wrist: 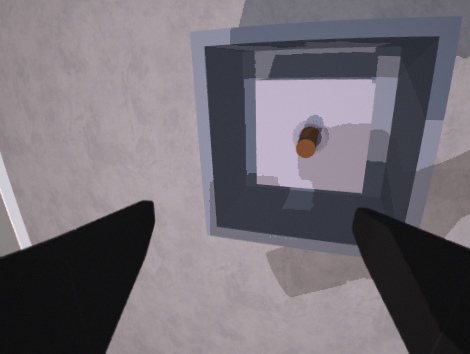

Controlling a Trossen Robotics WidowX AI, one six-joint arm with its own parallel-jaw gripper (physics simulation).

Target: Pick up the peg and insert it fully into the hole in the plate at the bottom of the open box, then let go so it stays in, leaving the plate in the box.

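Places are measured from the arm's base along level axes (x right, y ahead, z up), in metres.
Pixels of known places: gripper, fingertip midpoint: (255, 215).
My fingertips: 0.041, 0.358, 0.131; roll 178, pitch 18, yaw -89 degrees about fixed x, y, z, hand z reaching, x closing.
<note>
For each thing: its top centre in the pictures, then the offset to it from my fingertips, as dx, dy, dz. "pt": a spot on its surface instead. Level surfaces: height alone.
- open grey-blue box at a spot on its surface: (200, 135) pt +0.002, +0.066, -0.094
- pale square plate at its top centre: (309, 138) +0.001, -0.012, -0.131
- orange-brown peg at its top centre: (305, 148) +0.000, -0.011, -0.104
- grey mottled table top at its surface level: dz -0.192
The open grey-blue box (200, 135) stands right of the middle in the wrist view. The pale square plate (277, 102) lies at its bottom. The orange-brown peg (306, 146) stands in the round hole near the plate's middle, its upper part sticking out toward the camera and leaning slightly in the view. How deep its lower end sits is hidden. My gripper (255, 215) is open and empty, its fingers wide apart. The fingertips are nearer the camera than the peg; the left one shows over the table and the right one over the box's near right corner.
The grey mottled table top (100, 125) surrounds the box. A white edge strip (12, 205) runs along the far left of the view. Shadows fall on the table around the box and on part of the plate.
</note>
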